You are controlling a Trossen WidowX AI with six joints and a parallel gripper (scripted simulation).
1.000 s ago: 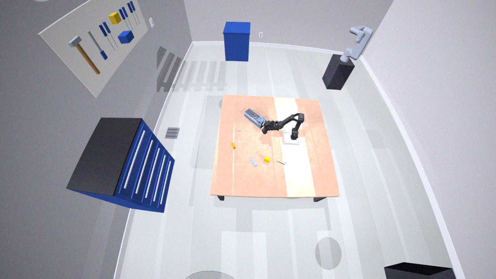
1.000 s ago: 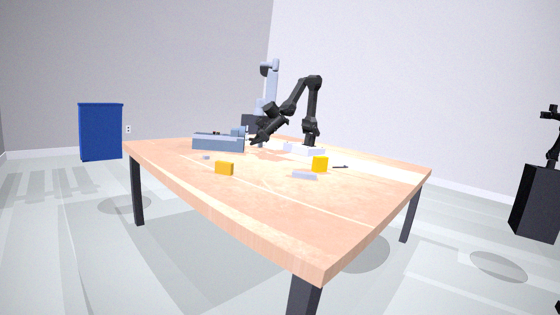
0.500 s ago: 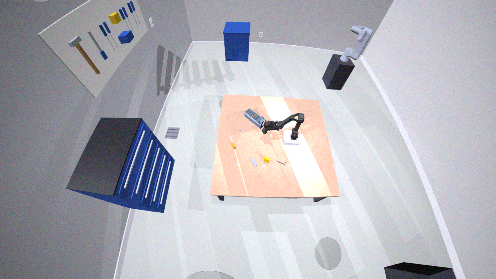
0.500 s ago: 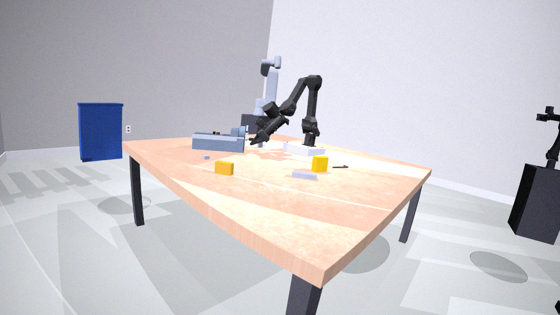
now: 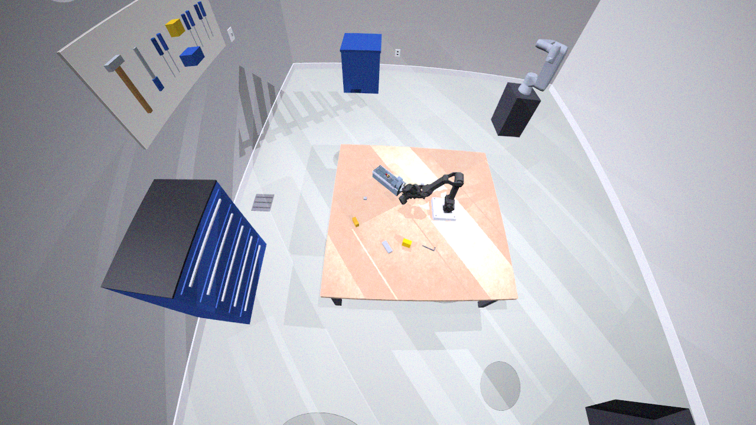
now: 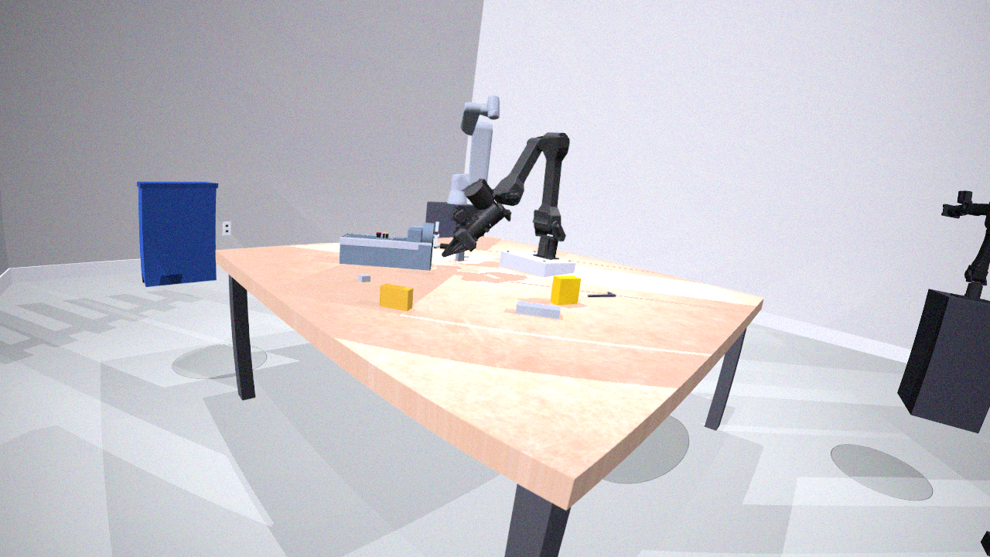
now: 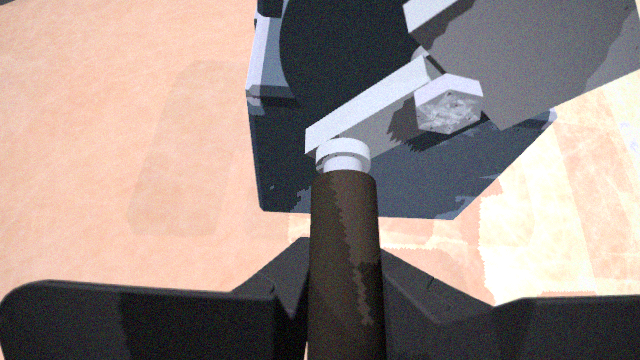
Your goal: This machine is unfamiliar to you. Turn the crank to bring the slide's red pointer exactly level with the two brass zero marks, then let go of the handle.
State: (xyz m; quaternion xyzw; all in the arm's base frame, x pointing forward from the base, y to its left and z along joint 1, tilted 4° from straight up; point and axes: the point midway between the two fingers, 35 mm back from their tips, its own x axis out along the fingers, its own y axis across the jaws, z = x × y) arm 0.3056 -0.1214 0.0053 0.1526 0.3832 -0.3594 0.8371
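My gripper tip is 4 cm below the crank, 1 cm to the left of it and 1 cm past it. Also, from my gripper tip: red pointer 15 cm to the right, 12 cm ahead, 4 cm above; grey cube 28 cm ahead, 3 cm below, 2 cm to the left; dark brown handle 3 cm above, 1 cm to the left, 1 cm behind.
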